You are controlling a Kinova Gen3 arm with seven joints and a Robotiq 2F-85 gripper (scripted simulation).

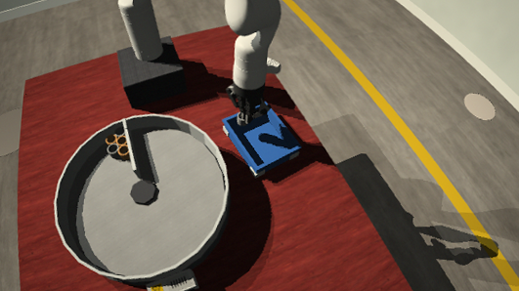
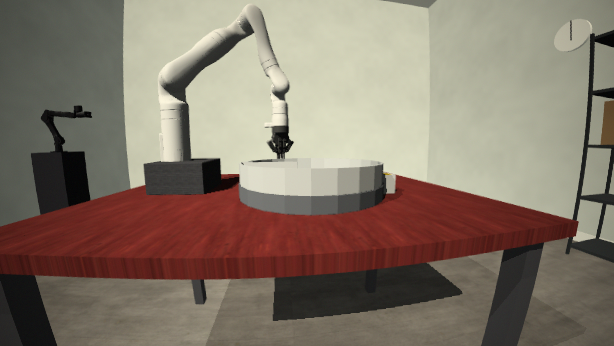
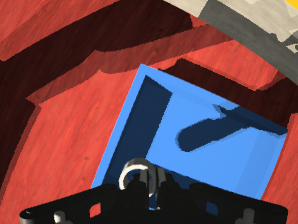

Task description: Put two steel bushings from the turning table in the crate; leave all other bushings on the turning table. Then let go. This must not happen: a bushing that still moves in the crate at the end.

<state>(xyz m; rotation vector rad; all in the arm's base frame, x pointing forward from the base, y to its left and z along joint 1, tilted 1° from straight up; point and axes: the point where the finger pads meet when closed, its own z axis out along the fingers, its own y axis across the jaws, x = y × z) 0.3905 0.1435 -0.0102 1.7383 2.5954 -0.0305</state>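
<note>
Now: hand 40 mm short of the blue crate, 20 mm to the right of it and 70 mm above it. Round my hand: round turning table: 50 mm ahead, 330 mm to the right, 40 mm below.
</note>
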